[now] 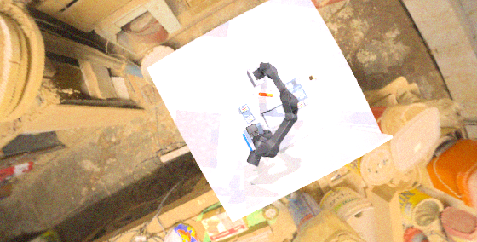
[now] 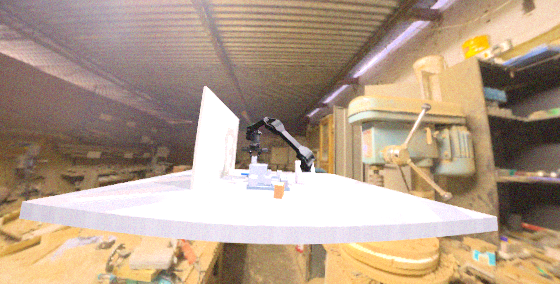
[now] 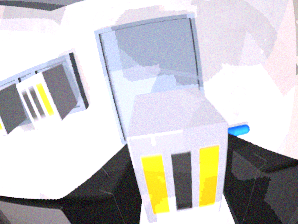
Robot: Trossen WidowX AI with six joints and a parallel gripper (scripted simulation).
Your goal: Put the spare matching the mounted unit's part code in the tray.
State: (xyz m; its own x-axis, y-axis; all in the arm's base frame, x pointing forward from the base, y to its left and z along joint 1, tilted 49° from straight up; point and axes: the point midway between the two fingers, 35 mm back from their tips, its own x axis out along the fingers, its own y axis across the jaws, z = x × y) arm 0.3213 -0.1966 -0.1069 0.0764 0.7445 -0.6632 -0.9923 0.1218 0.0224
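Now: gripper tip 10 mm past the blue-rimmed tray, 10 mm to the right of it and 100 mm above it. From my gripper tip the other things lie so: mounted unit 40 mm behind, 200 mm to the left, 60 mm below; blue bar 30 mm ahead, 70 mm to the right, 100 mm below; white spare block 20 mm above.
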